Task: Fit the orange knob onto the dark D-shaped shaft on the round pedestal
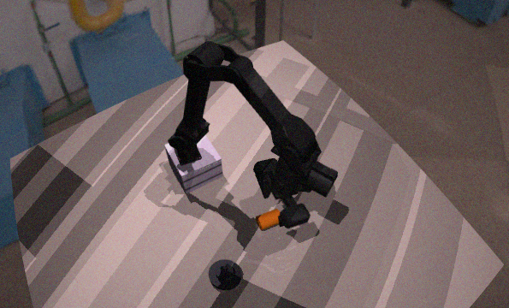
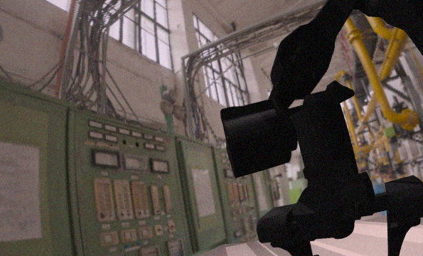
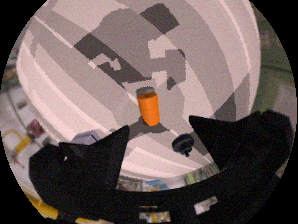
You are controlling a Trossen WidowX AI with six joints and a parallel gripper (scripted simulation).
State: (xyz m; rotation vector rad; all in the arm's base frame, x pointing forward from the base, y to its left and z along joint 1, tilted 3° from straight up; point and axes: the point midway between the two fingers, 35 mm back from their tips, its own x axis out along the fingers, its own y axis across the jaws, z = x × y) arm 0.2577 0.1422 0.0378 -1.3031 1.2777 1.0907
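Now: the orange knob 10 mm behind my gripper tip and 60 mm below it. From my gripper tip the other things lie so: round pedestal: 90 mm ahead, 180 mm to the right, 50 mm below.
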